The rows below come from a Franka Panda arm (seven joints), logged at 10 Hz.
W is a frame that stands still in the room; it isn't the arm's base.
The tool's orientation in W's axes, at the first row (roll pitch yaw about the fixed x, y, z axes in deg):
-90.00, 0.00, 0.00
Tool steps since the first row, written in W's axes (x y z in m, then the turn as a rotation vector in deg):
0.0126, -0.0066, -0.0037, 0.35, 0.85, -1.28
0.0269, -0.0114, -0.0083, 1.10, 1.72, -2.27
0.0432, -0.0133, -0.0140, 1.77, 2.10, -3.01
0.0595, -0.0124, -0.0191, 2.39, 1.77, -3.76
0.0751, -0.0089, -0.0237, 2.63, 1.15, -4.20
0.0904, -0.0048, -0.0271, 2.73, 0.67, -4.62
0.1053, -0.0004, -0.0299, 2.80, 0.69, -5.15
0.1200, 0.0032, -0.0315, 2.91, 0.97, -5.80
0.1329, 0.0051, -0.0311, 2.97, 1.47, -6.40
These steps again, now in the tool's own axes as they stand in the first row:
0.0126, 0.0037, -0.0066, 0.35, 1.28, 0.85
0.0269, 0.0083, -0.0114, 1.10, 2.27, 1.72
0.0432, 0.0140, -0.0133, 1.77, 3.01, 2.10
0.0595, 0.0191, -0.0124, 2.39, 3.76, 1.77
0.0751, 0.0237, -0.0089, 2.63, 4.20, 1.15
0.0904, 0.0271, -0.0048, 2.73, 4.62, 0.67
0.1053, 0.0299, -0.0004, 2.80, 5.15, 0.69
0.1200, 0.0315, 0.0032, 2.91, 5.80, 0.97
0.1329, 0.0311, 0.0051, 2.97, 6.40, 1.47

